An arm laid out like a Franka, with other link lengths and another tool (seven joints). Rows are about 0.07 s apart.
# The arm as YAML. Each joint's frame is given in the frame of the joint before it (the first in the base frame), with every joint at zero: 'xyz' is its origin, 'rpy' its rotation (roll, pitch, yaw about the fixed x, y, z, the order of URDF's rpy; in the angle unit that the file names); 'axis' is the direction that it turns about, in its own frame. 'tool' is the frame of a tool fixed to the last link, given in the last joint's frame.
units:
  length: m
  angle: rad
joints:
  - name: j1
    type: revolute
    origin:
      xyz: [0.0, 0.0, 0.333]
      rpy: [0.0, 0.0, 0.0]
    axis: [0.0, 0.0, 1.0]
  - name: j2
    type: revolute
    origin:
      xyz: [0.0, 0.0, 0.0]
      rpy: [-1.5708, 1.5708, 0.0]
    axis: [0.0, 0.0, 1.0]
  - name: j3
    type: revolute
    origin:
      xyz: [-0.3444, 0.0, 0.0]
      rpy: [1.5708, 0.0, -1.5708]
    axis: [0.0, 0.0, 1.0]
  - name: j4
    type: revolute
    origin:
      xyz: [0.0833, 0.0, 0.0]
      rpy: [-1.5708, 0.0, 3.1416]
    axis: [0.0, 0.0, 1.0]
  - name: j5
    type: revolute
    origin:
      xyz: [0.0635, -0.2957, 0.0]
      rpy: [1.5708, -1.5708, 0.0]
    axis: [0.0, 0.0, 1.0]
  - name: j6
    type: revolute
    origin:
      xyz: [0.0, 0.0, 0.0]
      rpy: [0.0, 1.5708, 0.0]
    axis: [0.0, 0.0, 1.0]
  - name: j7
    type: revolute
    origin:
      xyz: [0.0, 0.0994, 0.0]
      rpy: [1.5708, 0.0, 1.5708]
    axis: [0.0, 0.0, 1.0]
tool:
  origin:
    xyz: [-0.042, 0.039, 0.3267]
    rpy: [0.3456, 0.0, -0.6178]
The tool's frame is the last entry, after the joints.
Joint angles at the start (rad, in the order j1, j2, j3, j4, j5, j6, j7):
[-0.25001 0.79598 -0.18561 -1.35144 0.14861 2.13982 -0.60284]
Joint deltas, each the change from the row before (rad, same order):
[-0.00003 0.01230 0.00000 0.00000 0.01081 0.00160 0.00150]
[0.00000 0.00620 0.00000 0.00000 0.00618 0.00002 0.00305]
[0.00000 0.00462 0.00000 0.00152 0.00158 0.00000 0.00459]
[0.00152 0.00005 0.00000 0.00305 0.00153 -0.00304 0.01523]
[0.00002 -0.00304 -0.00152 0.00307 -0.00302 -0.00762 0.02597]
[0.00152 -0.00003 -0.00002 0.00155 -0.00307 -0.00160 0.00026]
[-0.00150 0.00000 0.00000 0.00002 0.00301 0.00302 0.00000]
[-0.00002 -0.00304 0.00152 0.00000 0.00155 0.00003 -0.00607]
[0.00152 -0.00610 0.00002 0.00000 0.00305 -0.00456 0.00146]
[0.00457 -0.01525 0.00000 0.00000 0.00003 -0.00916 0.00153]
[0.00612 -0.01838 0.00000 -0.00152 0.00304 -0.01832 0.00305]
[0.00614 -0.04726 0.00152 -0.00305 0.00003 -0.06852 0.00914]
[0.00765 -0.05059 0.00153 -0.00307 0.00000 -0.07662 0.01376]
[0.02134 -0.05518 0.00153 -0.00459 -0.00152 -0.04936 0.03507]
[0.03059 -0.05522 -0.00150 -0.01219 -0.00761 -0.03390 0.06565]
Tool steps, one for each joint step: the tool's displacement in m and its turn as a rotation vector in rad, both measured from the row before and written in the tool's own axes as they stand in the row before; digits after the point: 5 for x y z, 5 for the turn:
[0.00074 -0.00038 0.00908 0.01202 0.00485 0.00603]
[0.00038 -0.00056 0.00482 0.00700 0.00362 0.00551]
[-0.00001 0.00007 0.00269 0.00298 0.00120 0.00516]
[0.00152 -0.00138 -0.00028 0.00063 0.00609 0.01280]
[-0.00138 -0.00213 -0.00215 0.00026 0.00562 0.02448]
[0.00048 -0.00017 -0.00056 -0.00094 -0.00323 -0.00212]
[0.00008 0.00086 -0.00044 -0.00180 0.00439 0.00171]
[0.00167 -0.00027 -0.00178 -0.00136 0.00151 -0.00724]
[0.00189 -0.00210 -0.00292 0.00024 0.00440 -0.00001]
[0.00389 -0.00413 -0.00826 -0.00393 0.00387 -0.00481]
[0.00433 -0.00776 -0.00753 0.00436 0.00436 -0.00327]
[0.00159 -0.02323 -0.01682 0.02809 0.00028 0.00098]
[0.00082 -0.02765 -0.01628 0.03275 -0.00101 0.00365]
[0.01050 -0.02755 -0.01985 0.00526 0.01075 0.00616]
[0.01123 -0.02863 -0.01726 -0.00521 0.01483 0.02906]

